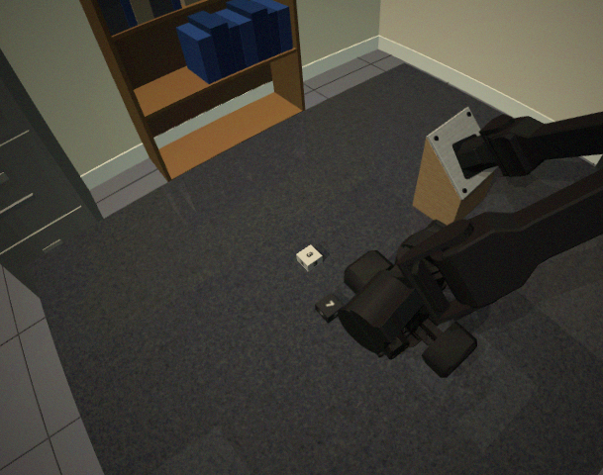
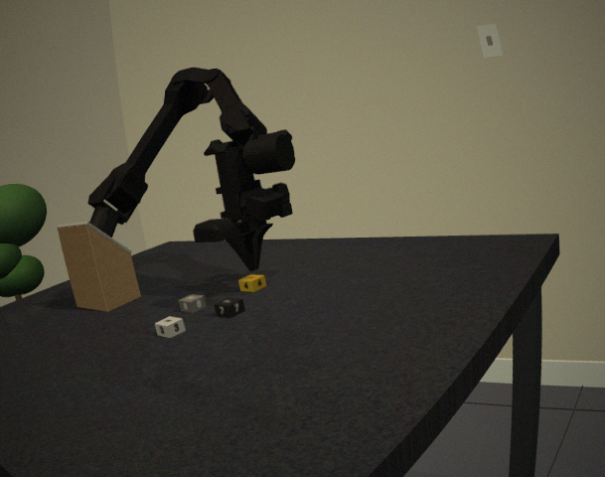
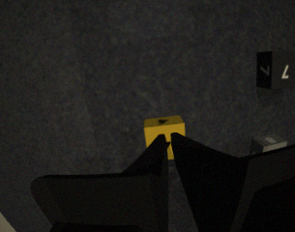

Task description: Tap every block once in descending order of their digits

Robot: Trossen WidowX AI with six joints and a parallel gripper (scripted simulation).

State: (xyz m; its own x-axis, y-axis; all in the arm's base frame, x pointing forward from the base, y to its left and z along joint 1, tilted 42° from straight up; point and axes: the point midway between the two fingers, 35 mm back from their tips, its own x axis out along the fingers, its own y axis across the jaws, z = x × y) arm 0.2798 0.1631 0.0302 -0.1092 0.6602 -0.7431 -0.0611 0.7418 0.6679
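Now: the yellow block marked 4 1 cm behind my gripper tip and 2 cm below it. From my gripper tip the other things lie so: grey block (4 cm behind, 11 cm to the right, 2 cm below); black block marked 7 (5 cm ahead, 11 cm to the right, 2 cm below); white block marked 3 (2 cm ahead, 20 cm to the right, 2 cm below).
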